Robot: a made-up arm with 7 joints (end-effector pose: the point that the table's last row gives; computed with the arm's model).
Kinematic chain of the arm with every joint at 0, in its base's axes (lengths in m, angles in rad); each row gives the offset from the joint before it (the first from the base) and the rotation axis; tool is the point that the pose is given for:
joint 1: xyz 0 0 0.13 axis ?
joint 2: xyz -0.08 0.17 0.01 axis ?
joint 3: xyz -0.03 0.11 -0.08 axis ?
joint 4: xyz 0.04 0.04 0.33 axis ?
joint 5: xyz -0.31 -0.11 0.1 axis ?
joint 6: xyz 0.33 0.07 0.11 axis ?
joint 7: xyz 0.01 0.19 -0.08 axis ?
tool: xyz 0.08 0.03 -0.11
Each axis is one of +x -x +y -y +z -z.
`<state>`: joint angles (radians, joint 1 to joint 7).
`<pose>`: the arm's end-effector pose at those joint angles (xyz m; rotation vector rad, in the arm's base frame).
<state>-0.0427 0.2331 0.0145 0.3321 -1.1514 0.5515 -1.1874</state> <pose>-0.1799 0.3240 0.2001 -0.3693 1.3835 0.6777</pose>
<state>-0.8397 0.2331 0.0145 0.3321 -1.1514 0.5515 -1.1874</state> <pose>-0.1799 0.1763 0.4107 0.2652 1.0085 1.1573</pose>
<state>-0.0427 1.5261 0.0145 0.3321 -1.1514 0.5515 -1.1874</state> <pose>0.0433 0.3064 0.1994 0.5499 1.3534 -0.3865</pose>
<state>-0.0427 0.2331 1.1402 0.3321 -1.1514 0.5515 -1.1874</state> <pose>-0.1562 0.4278 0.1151 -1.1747 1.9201 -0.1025</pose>
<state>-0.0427 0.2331 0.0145 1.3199 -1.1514 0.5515 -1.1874</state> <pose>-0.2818 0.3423 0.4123 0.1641 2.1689 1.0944</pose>
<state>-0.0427 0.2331 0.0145 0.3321 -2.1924 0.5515 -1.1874</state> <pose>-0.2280 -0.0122 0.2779 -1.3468 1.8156 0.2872</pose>
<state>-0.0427 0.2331 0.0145 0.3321 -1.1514 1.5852 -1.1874</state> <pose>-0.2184 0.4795 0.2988 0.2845 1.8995 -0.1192</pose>
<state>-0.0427 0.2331 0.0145 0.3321 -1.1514 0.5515 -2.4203</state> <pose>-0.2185 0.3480 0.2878 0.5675 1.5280 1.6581</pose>
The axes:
joint 1: -x
joint 2: -z
joint 3: -x
joint 4: +y
joint 5: +x
joint 6: +y
joint 7: -z

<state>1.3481 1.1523 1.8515 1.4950 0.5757 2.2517 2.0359</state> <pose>0.6174 -0.1425 0.0391 -1.1720 -1.3761 1.1728</pose>
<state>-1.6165 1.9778 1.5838 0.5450 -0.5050 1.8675 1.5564</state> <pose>0.5312 0.2261 0.1282 1.9109 -0.9869 -1.2086</pose>
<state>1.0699 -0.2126 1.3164 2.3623 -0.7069 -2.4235 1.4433</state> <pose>-0.0692 -0.0309 -0.4154 -1.7166 -0.8136 -0.4813</pose>
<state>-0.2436 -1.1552 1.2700 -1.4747 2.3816 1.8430 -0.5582</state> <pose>-0.3359 -0.0822 0.4625 1.2883 -1.0845 -1.8494</pose>
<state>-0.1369 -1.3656 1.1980 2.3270 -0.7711 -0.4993 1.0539</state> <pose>-0.4609 0.0969 0.1021 -2.0754 -0.1286 -0.1014</pose>
